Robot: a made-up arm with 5 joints.
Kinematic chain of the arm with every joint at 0, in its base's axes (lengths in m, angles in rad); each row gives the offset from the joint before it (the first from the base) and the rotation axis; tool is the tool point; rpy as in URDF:
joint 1: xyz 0 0 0.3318 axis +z
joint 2: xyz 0 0 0 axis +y
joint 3: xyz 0.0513 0 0.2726 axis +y
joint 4: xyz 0.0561 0 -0.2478 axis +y
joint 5: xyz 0.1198 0 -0.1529 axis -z
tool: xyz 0 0 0 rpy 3.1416 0 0
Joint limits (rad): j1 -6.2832..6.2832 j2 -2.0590..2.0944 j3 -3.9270..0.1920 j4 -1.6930..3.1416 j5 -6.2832..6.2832
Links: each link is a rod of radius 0.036 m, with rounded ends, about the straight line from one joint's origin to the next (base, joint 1, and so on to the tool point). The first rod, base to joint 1, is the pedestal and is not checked.
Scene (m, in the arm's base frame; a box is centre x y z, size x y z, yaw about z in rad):
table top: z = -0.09
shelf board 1: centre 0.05 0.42 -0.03 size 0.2 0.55 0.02 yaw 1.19
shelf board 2: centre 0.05 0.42 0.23 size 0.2 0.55 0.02 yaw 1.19
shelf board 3: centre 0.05 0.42 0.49 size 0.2 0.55 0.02 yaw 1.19
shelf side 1: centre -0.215 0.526 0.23 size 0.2 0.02 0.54 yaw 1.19
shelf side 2: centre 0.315 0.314 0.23 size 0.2 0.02 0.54 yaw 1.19
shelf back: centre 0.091 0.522 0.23 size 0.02 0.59 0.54 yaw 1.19
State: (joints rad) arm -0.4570 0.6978 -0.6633 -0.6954 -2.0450
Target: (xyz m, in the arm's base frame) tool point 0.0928 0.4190 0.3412
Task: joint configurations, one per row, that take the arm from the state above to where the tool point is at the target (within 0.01 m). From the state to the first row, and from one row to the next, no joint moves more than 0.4 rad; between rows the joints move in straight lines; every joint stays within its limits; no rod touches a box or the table.
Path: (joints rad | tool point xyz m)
1: -0.1456 0.4826 -0.4757 -0.5632 -2.0035 | 0.4045 -0.0593 0.2347
2: 0.1659 0.2674 -0.2880 -0.4310 -1.9621 | 0.3523 0.0590 0.2493
3: 0.4773 0.0522 -0.1004 -0.2988 -1.9206 | 0.2648 0.1369 0.2535
4: 0.7503 -0.2734 -0.0273 -0.1176 -1.9517 | 0.2007 0.1871 0.2970
5: 1.0233 -0.5991 0.0458 0.0637 -1.9828 | 0.1271 0.2085 0.3259
6: 1.2963 -0.9247 0.1189 0.2449 -2.0139 | 0.0579 0.2056 0.3400
7: 1.5693 -1.2504 0.1920 0.4261 -2.0450 | 0.0003 0.1879 0.3412
8: 1.5260 -0.9242 0.0525 0.1700 -2.0450 | 0.0103 0.2291 0.3810
9: 1.4827 -0.5980 -0.0870 -0.0861 -2.0450 | 0.0248 0.2805 0.4034
10: 1.4394 -0.2719 -0.2265 -0.3422 -2.0450 | 0.0443 0.3348 0.4046
11: 1.3961 0.0543 -0.3660 -0.5983 -2.0450 | 0.0677 0.3837 0.3833
12: 1.3528 0.3805 -0.5055 -0.8544 -2.0450 | 0.0928 0.4190 0.3412

